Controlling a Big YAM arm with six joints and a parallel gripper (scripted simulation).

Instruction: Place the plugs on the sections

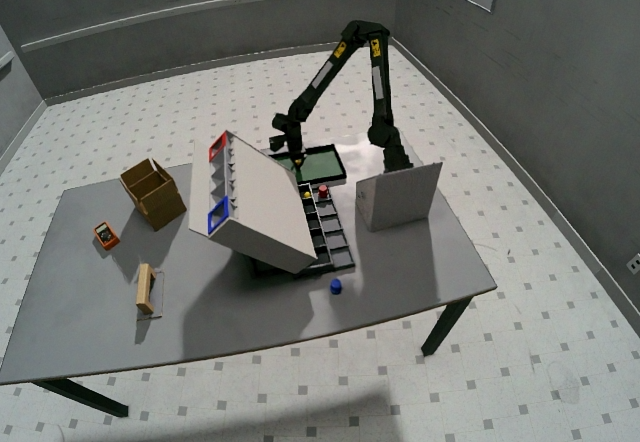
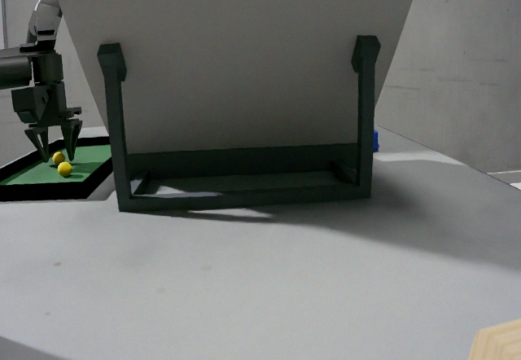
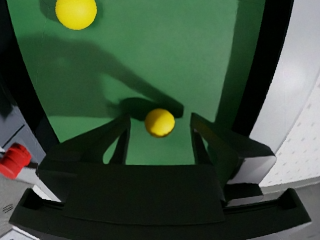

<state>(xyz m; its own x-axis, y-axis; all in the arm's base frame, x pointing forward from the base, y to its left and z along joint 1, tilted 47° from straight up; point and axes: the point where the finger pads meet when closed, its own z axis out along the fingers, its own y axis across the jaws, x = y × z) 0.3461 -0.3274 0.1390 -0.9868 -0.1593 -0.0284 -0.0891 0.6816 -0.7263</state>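
Right now my hand is 20 mm to the right of the green marble tray and 10 mm above it. The rest, counted from my hand: white sloped cover: 100 mm ahead, 360 mm to the left, 190 mm above.
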